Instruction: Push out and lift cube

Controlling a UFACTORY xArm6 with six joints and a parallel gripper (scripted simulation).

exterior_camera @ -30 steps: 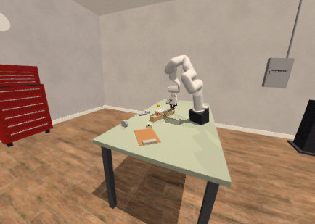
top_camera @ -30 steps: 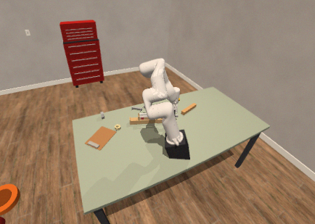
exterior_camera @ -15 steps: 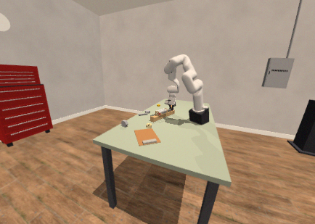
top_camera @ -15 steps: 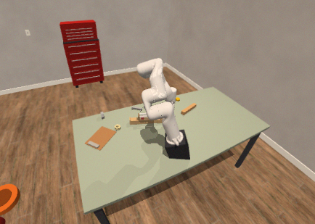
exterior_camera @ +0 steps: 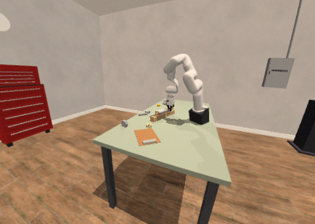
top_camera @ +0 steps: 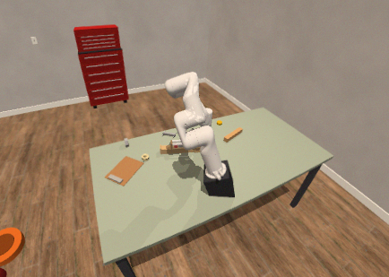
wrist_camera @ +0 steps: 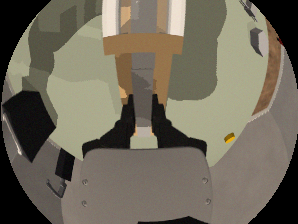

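My hand is 40 mm short of the red cube, 210 mm to the right of it and 10 mm above it. Round my hand: thin grey rod (20 mm ahead, 120 mm to the left, 10 mm below); wooden block (90 mm ahead, 310 mm to the right, 50 mm below); wooden channel (30 mm ahead, 160 mm to the left, 10 mm below).
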